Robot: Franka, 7 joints.
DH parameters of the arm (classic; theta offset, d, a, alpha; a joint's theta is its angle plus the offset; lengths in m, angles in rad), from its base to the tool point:
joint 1: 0 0.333 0 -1.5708
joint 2: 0 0 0 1.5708
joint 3: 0 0.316 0.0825 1.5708
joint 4: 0 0 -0.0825 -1.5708
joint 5: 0 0.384 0 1.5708
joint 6: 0 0 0.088 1.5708
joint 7: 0 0.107 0 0
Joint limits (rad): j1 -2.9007..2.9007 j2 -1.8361..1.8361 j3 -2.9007..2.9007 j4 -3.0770..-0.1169 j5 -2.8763..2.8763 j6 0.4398..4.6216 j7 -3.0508..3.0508
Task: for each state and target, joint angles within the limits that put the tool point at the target. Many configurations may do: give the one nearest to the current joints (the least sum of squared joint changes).
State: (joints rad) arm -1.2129 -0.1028 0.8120 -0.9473 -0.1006 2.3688 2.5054
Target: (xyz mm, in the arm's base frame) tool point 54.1 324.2 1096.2
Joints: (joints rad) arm -0.8503 -0.6655 0.7007 -0.7468 -0.1091 2.1992 2.5054
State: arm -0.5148 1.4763 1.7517 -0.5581 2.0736 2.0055 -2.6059
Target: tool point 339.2 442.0 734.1
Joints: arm -0.2628 1.2174 1.9810 -1.7318 1.8590 1.8781 -2.6059
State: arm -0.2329 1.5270 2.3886 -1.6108 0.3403 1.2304 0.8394
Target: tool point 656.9 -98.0 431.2
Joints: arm -0.8400 1.8361 1.9930 -1.0990 0.2676 1.1705 0.8394
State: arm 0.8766 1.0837 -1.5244 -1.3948 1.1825 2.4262 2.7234
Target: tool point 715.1 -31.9 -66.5
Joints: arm 0.5814 1.8361 -1.0728 -1.0040 1.1923 2.4166 2.7234
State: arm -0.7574 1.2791 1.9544 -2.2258 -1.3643 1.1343 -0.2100
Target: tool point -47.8 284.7 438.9
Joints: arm -0.2454 1.2239 2.4510 -2.7358 -1.1019 1.2463 -0.2100
